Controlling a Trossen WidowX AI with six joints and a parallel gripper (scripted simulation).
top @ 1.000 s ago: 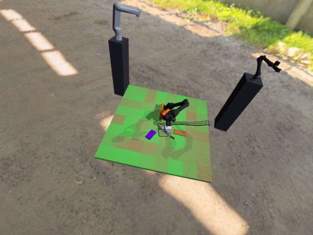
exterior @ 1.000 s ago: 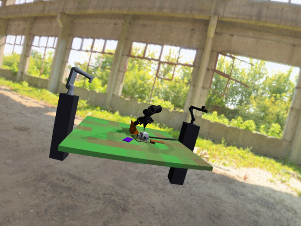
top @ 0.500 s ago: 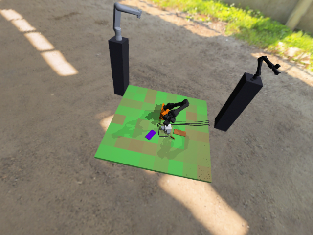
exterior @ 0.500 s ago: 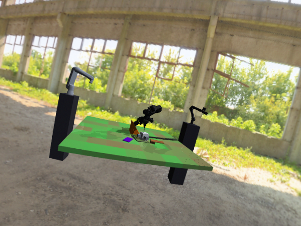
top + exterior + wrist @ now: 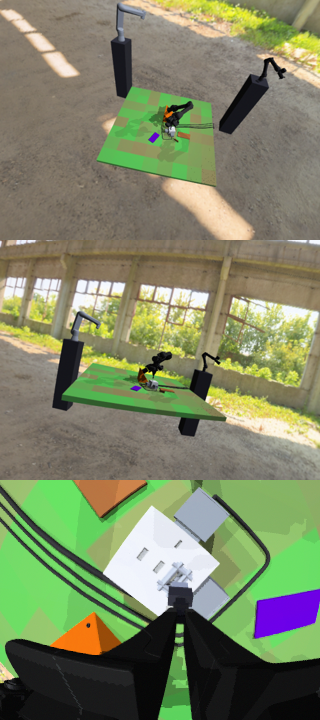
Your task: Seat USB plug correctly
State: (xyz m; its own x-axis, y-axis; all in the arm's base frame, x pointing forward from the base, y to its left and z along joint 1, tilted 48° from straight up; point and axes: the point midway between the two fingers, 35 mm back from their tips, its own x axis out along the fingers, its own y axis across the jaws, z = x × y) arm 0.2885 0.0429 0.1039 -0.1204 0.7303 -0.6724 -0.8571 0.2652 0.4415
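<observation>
My gripper tip is now 2 cm above the black USB plug. Round my gripper tip: orange-brown flat block 19 cm to the left, 13 cm below, 3 cm behind; then brown stick 12 cm to the left, 12 cm below, 9 cm ahead; then metal USB socket 7 cm below.
</observation>
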